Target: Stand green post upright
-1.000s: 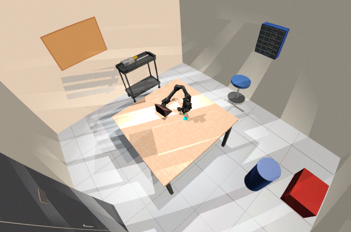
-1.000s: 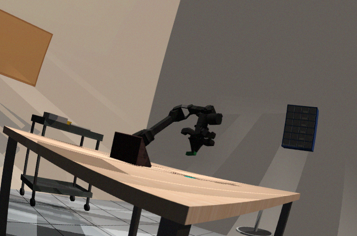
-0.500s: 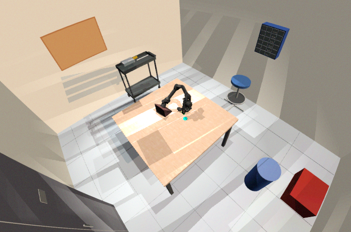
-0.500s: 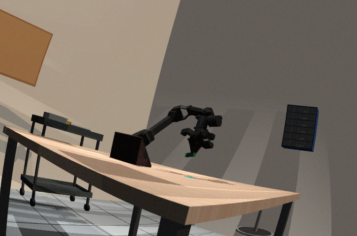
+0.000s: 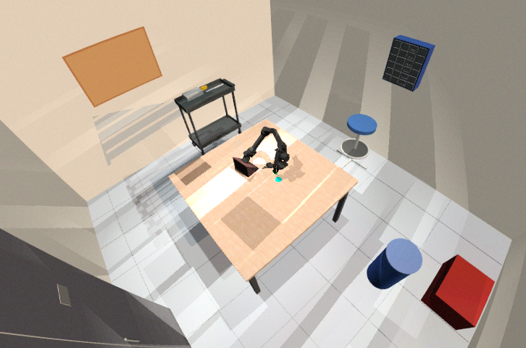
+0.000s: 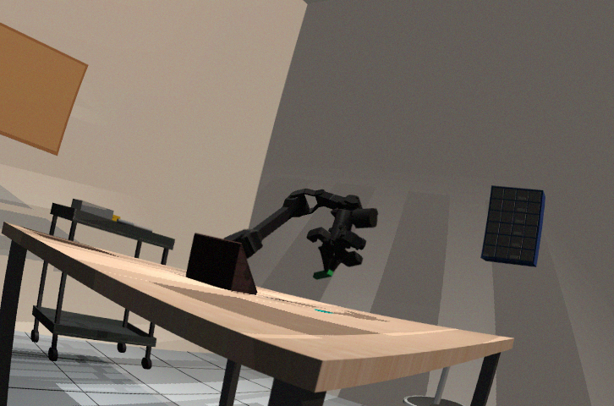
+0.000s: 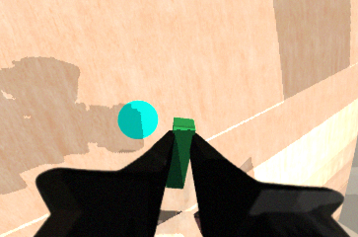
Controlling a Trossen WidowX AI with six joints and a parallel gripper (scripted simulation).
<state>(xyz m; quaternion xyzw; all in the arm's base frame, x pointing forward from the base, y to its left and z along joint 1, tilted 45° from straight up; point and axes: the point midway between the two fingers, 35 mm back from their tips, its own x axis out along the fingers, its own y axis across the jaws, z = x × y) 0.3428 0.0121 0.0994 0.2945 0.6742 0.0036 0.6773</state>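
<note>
Now: gripper tip 12 cm above the cyan circle and 3 cm to the right of it. Also, from my gripper tip: green post: 2 cm behind, 1 cm to the left, 1 cm below.
</note>
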